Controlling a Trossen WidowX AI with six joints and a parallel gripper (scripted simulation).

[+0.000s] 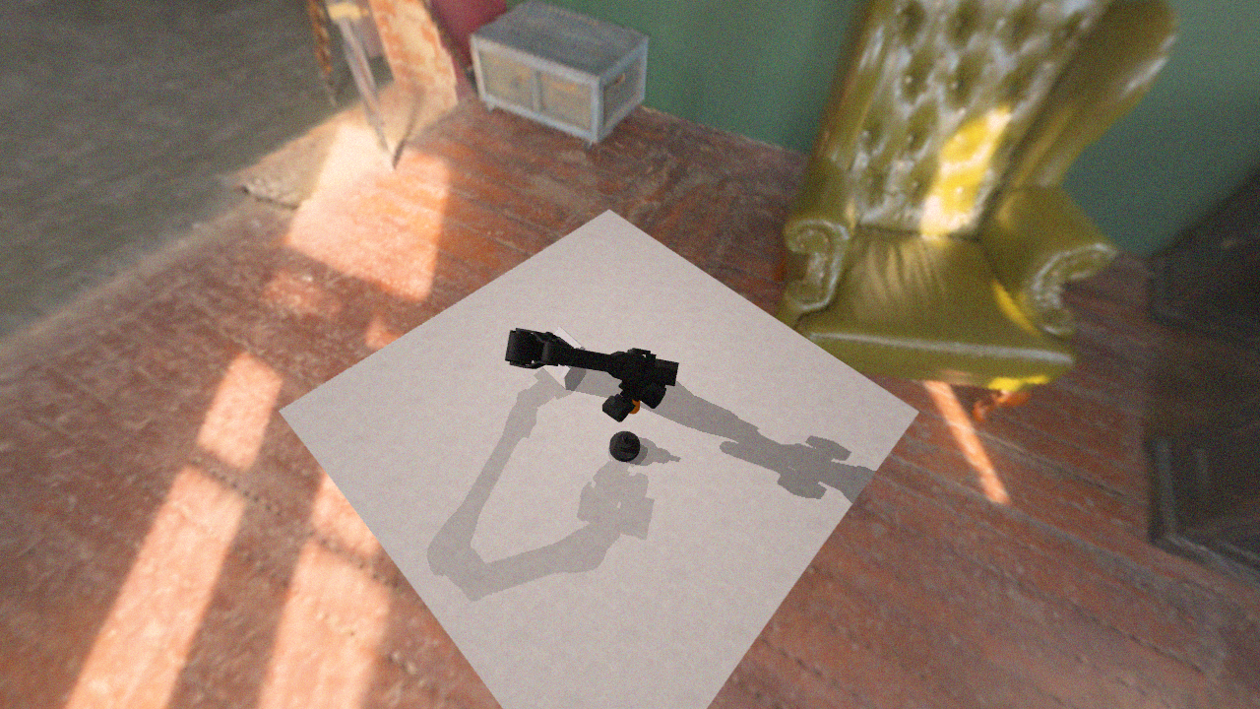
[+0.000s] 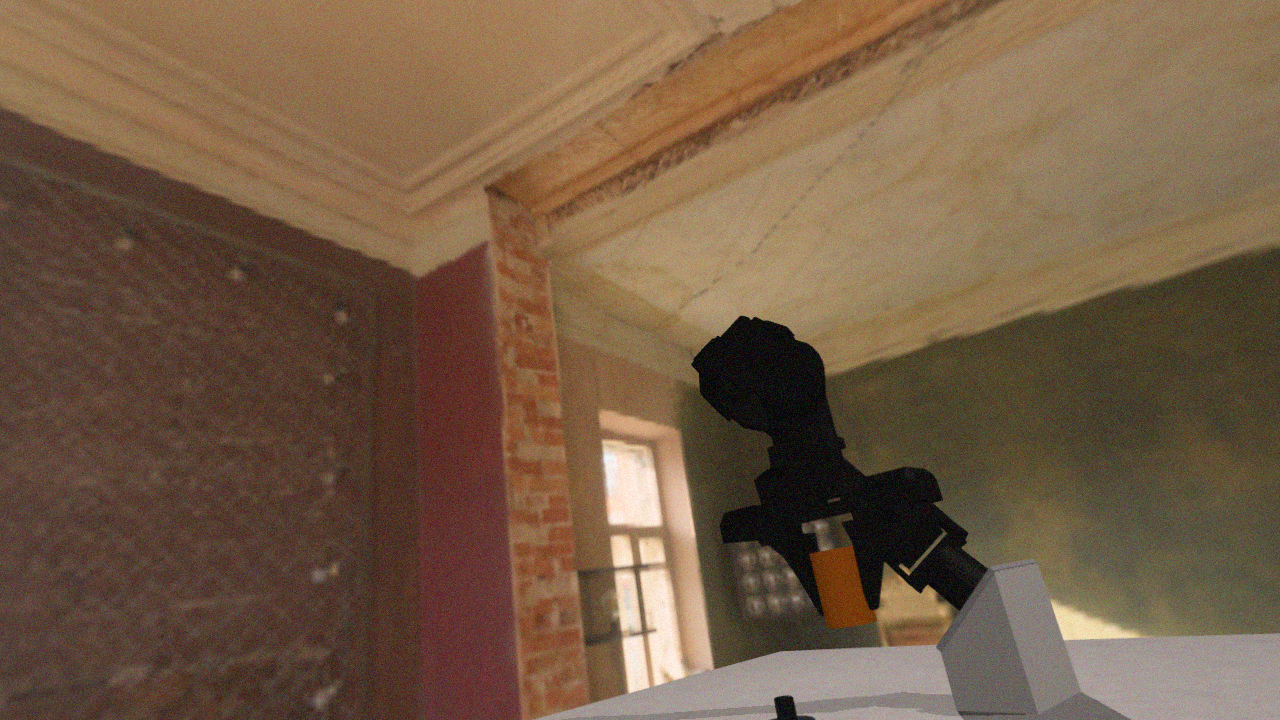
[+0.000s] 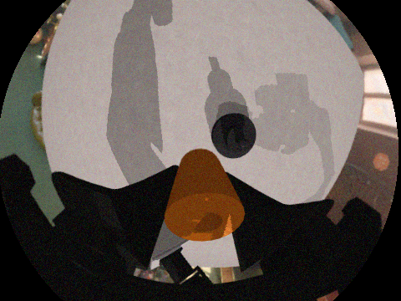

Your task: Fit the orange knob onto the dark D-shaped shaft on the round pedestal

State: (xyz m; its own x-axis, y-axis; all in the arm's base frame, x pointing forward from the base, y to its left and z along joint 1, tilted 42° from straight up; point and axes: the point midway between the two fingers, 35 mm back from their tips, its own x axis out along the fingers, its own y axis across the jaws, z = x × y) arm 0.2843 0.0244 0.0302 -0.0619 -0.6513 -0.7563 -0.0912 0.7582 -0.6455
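The D-shaped shaft lies 30 mm ahead of my gripper tip, 60 mm to the right of it and 90 mm below it. Also, from my gripper tip: orange knob (20 mm above).
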